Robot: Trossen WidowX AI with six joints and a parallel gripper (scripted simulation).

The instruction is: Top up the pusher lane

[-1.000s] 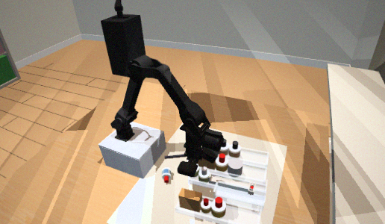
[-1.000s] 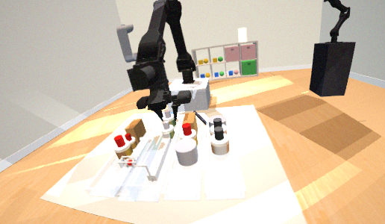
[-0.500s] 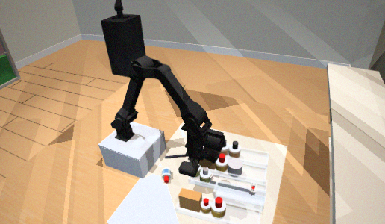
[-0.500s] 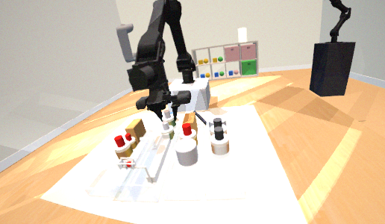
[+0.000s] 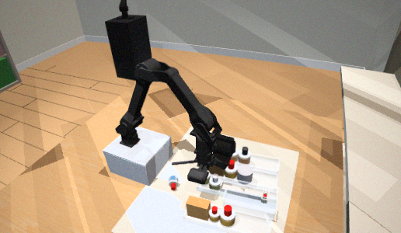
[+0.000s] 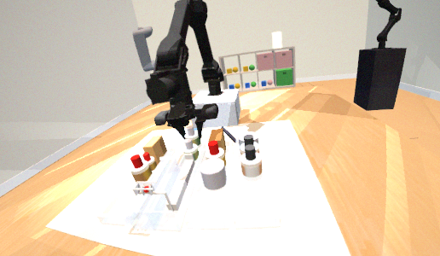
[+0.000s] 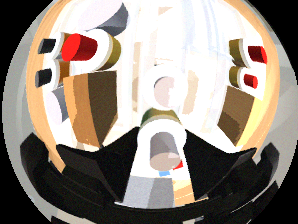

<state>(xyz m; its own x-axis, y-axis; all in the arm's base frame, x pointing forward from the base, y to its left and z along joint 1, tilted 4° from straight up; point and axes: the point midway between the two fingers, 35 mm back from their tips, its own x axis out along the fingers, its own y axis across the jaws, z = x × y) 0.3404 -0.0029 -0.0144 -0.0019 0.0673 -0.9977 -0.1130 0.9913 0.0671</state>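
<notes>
Right now the thin black bar is 12 cm behind my gripper tip, 9 cm to the left of it and 5 cm below it. Also, from my gripper tip: clear sprung lane 16 cm ahead, 4 cm below, 1 cm to the right; red mark 23 cm ahead, 2 cm above, 1 cm to the right.
</notes>
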